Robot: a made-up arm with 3 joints.
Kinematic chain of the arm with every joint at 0, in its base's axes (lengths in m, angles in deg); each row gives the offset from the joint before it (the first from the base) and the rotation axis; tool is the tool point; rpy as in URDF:
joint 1: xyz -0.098 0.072 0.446 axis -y
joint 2: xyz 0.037 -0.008 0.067 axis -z
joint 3: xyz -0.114 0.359 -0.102 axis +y
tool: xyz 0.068 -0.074 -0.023 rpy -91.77 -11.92 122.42
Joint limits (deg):
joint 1: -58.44..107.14
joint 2: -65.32..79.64
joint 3: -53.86..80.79
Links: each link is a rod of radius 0.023 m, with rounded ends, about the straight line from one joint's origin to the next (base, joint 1, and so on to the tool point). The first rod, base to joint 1, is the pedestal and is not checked.
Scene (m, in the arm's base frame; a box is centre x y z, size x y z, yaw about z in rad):
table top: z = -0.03
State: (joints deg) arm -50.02 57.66 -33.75
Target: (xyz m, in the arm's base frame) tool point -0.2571 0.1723 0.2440
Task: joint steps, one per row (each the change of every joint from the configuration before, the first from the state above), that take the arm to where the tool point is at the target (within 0.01 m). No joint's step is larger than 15 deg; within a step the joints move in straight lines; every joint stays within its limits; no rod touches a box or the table.
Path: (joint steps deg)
1: 9.95 -13.85 9.41
2: 9.94 -13.85 9.41
3: 9.95 -13.85 9.41
4: 9.94 -13.85 9.40
5: 9.95 -13.85 9.41
6: 9.94 -13.85 9.41
7: 9.95 -13.85 9.41
8: 9.94 -13.85 9.41

